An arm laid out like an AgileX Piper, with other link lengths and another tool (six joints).
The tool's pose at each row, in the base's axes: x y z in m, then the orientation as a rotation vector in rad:
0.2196 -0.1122 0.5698 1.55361 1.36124 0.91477
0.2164 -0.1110 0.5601 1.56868 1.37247 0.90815
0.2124 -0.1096 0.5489 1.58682 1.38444 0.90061
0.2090 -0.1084 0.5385 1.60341 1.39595 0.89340
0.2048 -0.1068 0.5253 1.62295 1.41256 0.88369
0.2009 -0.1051 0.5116 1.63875 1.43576 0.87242
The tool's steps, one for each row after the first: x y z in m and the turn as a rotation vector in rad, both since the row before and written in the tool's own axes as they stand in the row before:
0.0008 -0.0102 0.0005 0.01787 0.00189 0.00259
0.0009 -0.0119 0.0005 0.02051 0.00176 0.00388
0.0007 -0.0109 0.0010 0.01914 0.00182 0.00327
0.0010 -0.0138 0.0016 0.02457 0.00320 0.00235
0.0011 -0.0141 0.0024 0.02627 0.00598 -0.00279

